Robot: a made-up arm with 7 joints. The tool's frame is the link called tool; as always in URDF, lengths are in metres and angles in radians. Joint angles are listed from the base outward. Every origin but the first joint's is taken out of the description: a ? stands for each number. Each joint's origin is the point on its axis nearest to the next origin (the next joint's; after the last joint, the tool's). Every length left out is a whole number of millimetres.
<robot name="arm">
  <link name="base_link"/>
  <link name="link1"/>
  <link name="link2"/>
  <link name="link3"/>
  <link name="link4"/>
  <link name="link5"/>
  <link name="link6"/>
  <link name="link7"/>
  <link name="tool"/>
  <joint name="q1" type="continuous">
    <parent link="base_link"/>
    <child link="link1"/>
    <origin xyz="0 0 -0.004"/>
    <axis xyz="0 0 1"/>
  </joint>
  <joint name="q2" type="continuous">
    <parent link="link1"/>
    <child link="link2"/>
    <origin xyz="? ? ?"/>
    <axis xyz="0 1 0"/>
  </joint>
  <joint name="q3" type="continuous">
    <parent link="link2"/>
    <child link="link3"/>
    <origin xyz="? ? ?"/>
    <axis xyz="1 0 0"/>
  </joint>
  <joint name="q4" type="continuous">
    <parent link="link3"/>
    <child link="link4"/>
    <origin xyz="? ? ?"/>
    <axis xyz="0 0 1"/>
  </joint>
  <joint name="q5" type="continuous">
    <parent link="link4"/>
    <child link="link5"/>
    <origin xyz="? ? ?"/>
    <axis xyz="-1 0 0"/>
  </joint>
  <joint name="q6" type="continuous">
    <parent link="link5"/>
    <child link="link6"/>
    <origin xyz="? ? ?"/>
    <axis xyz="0 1 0"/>
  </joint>
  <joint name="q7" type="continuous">
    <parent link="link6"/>
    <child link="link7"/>
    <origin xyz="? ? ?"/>
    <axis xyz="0 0 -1"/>
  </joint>
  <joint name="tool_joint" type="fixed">
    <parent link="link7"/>
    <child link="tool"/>
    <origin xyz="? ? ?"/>
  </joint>
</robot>
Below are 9 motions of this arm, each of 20 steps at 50 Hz.
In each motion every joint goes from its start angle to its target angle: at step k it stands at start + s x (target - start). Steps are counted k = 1, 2, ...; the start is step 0. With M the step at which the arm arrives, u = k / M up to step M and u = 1 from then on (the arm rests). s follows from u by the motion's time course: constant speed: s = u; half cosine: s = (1 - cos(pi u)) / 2; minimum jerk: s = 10 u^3 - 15 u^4 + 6 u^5.
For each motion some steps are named. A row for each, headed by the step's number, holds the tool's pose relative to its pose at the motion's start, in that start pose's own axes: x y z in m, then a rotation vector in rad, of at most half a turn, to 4 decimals.
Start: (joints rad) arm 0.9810 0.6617 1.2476 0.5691 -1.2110 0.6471 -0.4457
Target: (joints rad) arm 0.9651 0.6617 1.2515 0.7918 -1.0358 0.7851 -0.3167
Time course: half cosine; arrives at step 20
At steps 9, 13, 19, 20:
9: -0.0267 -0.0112 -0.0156 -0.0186 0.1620 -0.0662
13: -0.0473 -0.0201 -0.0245 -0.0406 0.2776 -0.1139
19: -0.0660 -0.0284 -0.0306 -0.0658 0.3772 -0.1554
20: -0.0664 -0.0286 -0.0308 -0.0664 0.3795 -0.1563

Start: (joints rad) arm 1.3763 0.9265 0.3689 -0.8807 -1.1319 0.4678 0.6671
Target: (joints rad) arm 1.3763 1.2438 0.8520 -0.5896 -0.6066 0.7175 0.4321
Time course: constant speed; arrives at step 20
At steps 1, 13, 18, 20:
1: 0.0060 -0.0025 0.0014 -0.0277 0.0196 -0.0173
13: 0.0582 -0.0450 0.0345 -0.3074 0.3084 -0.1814
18: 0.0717 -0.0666 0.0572 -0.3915 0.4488 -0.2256
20: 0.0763 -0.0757 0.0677 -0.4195 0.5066 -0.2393

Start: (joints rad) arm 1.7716 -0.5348 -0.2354 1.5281 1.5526 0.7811 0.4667
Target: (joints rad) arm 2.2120 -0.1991 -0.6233 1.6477 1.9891 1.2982 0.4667
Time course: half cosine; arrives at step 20
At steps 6, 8, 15, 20:
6: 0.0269 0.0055 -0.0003 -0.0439 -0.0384 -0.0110
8: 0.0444 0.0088 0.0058 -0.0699 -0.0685 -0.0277
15: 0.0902 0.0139 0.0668 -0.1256 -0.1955 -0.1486
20: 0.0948 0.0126 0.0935 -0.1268 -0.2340 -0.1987

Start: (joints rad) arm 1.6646 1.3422 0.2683 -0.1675 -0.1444 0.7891 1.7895
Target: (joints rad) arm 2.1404 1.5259 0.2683 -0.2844 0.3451 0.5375 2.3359
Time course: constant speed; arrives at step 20
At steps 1, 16, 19, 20:
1: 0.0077 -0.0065 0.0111 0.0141 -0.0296 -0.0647
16: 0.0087 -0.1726 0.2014 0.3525 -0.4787 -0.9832
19: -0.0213 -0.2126 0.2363 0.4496 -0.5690 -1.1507
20: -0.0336 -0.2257 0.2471 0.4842 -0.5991 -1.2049

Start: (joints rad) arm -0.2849 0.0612 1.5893 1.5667 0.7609 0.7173 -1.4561
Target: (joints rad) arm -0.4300 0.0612 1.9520 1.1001 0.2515 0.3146 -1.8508
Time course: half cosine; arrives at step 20
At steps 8, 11, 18, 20:
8: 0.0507 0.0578 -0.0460 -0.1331 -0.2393 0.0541
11: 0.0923 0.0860 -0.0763 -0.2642 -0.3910 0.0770
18: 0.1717 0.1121 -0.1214 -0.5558 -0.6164 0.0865
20: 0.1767 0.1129 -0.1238 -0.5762 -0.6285 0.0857

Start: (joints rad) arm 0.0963 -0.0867 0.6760 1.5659 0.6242 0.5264 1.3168
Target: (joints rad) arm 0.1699 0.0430 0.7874 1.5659 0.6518 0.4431 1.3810
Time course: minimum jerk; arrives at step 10
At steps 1, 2, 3, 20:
1: 0.0005 -0.0002 -0.0004 0.0017 0.0009 -0.0007
2: 0.0032 -0.0015 -0.0028 0.0113 0.0059 -0.0047
3: 0.0091 -0.0041 -0.0081 0.0317 0.0169 -0.0133
20: 0.0536 -0.0245 -0.0550 0.1831 0.1106 -0.0903

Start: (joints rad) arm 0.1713 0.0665 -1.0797 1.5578 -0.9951 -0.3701 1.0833
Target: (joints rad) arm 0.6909 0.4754 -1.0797 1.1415 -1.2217 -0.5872 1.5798
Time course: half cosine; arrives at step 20
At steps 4, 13, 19, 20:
4: -0.0005 -0.0108 -0.0083 0.0029 -0.0025 -0.0398
13: 0.0096 -0.0911 -0.0576 0.0114 -0.0259 -0.3290
19: 0.0197 -0.1285 -0.0751 0.0136 -0.0459 -0.4630
20: 0.0199 -0.1294 -0.0755 0.0137 -0.0465 -0.4661

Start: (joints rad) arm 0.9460 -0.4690 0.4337 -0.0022 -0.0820 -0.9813 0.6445
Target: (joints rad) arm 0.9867 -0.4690 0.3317 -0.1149 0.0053 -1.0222 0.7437
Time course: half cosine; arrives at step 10
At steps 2, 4, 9, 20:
2: 0.0014 0.0009 0.0015 -0.0104 -0.0118 -0.0001
4: 0.0049 0.0037 0.0058 -0.0368 -0.0433 -0.0001
9: 0.0123 0.0123 0.0189 -0.0977 -0.1255 0.0026
20: 0.0125 0.0127 0.0195 -0.0998 -0.1288 0.0028

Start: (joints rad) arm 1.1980 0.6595 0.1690 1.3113 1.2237 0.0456 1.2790
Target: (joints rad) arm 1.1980 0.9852 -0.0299 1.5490 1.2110 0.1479 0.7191
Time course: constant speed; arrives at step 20
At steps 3, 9, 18, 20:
3: -0.0144 0.0395 -0.0254 0.0102 0.0378 0.1338
9: -0.0534 0.1120 -0.0720 0.0463 0.1114 0.4007
18: -0.1310 0.2015 -0.1283 0.1398 0.2118 0.7971
20: -0.1503 0.2180 -0.1383 0.1672 0.2316 0.8842

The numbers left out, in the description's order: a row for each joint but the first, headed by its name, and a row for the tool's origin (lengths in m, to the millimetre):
q2: -0.114 -0.052 0
q3: -0.096 0 0.062
q4: 0 0.062 0.489
q5: 0.019 -0.059 0
q6: 0 -0.114 -0.064
q7: 0.069 0 -0.17
tool: 0.075 0.119 0

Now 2 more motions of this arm.
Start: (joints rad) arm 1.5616 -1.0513 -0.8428 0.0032 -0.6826 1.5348 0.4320
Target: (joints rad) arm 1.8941 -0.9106 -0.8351 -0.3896 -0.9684 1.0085 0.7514
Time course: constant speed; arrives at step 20
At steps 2, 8, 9, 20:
2: 0.0085 -0.0014 0.0115 0.0425 -0.0527 0.0254
8: 0.0264 -0.0052 0.0536 0.1935 -0.1904 0.0963
9: 0.0283 -0.0060 0.0616 0.2218 -0.2101 0.1073
20: 0.0318 -0.0273 0.1621 0.5811 -0.3543 0.2133

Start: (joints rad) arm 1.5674 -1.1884 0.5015 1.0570 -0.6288 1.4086 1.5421
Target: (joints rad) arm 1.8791 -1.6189 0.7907 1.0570 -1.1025 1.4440 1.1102
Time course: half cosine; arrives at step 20
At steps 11, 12, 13, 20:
11: -0.0508 0.0465 -0.1387 0.0827 -0.3697 0.5822
12: -0.0539 0.0505 -0.1606 0.0790 -0.4240 0.6573
13: -0.0557 0.0541 -0.1821 0.0720 -0.4766 0.7279
20: -0.0496 0.0658 -0.2689 0.0145 -0.6806 0.9846

